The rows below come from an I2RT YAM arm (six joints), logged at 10 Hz.
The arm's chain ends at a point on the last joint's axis. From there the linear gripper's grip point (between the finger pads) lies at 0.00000 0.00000 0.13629 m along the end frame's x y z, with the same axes.
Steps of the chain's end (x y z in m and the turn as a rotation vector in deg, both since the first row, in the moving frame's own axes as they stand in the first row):
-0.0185, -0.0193, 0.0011, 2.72, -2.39, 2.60
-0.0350, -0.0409, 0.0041, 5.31, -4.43, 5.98
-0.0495, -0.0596, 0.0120, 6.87, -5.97, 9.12
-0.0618, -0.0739, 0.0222, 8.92, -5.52, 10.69
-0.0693, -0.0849, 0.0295, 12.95, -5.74, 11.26
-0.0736, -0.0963, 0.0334, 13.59, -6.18, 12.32
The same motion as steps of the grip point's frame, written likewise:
-0.0240, -0.0259, 0.0008, 2.72, -2.39, 2.60
-0.0448, -0.0540, 0.0031, 5.31, -4.43, 5.98
-0.0623, -0.0769, 0.0103, 6.87, -5.97, 9.12
-0.0728, -0.0961, 0.0199, 8.92, -5.52, 10.69
-0.0797, -0.1165, 0.0254, 12.95, -5.74, 11.26
-0.0846, -0.1296, 0.0288, 13.59, -6.18, 12.32

